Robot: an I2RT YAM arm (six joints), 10 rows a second.
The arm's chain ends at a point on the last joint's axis. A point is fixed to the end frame.
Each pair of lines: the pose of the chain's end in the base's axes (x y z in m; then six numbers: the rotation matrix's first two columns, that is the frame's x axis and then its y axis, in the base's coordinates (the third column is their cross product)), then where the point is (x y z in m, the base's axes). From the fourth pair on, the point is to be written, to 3 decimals.
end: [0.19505 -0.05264 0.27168 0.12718 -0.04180 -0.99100 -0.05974 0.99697 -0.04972]
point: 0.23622 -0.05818 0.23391
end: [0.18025 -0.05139 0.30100 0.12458 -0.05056 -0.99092 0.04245 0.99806 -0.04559]
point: 0.22073 -0.06095 0.26328
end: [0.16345 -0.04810 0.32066 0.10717 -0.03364 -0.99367 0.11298 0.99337 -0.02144]
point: 0.20262 -0.05953 0.28210
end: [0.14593 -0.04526 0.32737 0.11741 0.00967 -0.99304 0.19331 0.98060 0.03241]
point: 0.185 -0.058 0.289
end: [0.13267 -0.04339 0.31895 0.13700 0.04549 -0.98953 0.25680 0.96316 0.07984]
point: 0.171 -0.057 0.280
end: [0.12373 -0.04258 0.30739 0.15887 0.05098 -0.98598 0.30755 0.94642 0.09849]
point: 0.162 -0.058 0.269
